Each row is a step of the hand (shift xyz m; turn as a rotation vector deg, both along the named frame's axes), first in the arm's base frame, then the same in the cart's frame.
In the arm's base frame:
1: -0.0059 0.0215 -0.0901 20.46 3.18 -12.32
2: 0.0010 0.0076 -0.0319 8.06 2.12 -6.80
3: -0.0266 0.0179 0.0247 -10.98 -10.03 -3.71
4: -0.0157 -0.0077 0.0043 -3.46 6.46 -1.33
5: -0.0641 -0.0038 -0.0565 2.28 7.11 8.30
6: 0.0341 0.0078 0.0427 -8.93 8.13 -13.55
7: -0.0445 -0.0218 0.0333 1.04 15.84 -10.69
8: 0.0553 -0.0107 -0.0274 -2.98 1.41 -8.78
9: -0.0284 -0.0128 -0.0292 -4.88 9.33 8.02
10: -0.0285 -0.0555 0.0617 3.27 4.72 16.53
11: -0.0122 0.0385 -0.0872 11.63 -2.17 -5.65
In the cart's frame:
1: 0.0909 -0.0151 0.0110 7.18 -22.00 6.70
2: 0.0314 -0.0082 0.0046 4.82 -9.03 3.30
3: -0.0143 0.0354 0.0134 4.75 7.29 -12.62
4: -0.0014 0.0144 -0.0107 3.12 4.18 5.32
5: 0.0694 0.0439 -0.0239 -7.42 1.57 8.19
6: -0.0481 -0.0187 0.0195 16.42 6.27 4.51
7: -0.0241 0.0467 -0.0284 12.38 -0.77 14.57
8: 0.0108 -0.0617 0.0000 9.35 0.65 -0.15
9: 0.0330 0.0161 -0.0218 -5.03 8.67 8.64
10: -0.0604 0.0327 -0.0546 -15.90 2.44 6.88
11: 0.0923 -0.0049 0.0262 2.18 -12.93 0.09

